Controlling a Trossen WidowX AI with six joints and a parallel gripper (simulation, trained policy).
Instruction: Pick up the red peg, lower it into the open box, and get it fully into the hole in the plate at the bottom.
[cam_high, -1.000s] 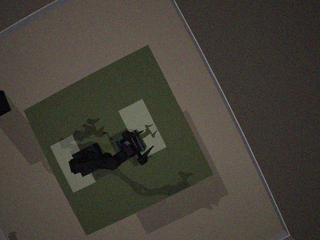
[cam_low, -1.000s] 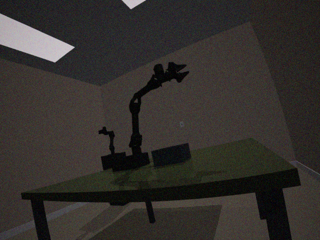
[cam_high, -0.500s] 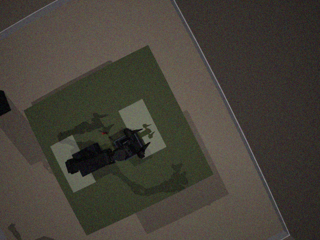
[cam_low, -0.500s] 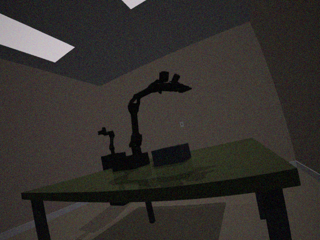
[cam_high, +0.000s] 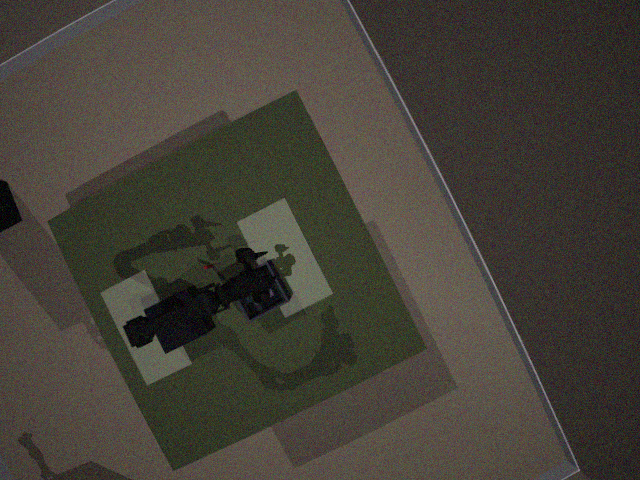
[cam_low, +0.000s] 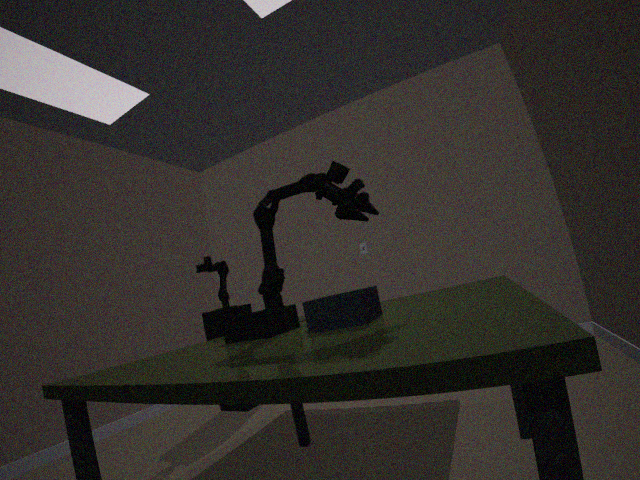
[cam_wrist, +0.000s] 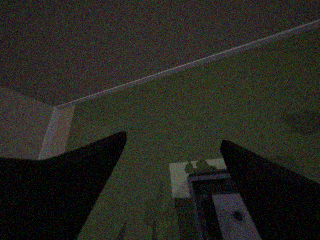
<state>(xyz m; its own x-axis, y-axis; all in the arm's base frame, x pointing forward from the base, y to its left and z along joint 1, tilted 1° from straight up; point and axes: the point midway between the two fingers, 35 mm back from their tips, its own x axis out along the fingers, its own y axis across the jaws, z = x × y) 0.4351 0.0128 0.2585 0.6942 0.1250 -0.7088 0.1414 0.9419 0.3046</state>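
My gripper tip is 30 cm past the red peg, 10 cm to the right of it and 28 cm above it. Also, from my gripper tip: dark box 14 cm behind, 8 cm to the right, 30 cm below.
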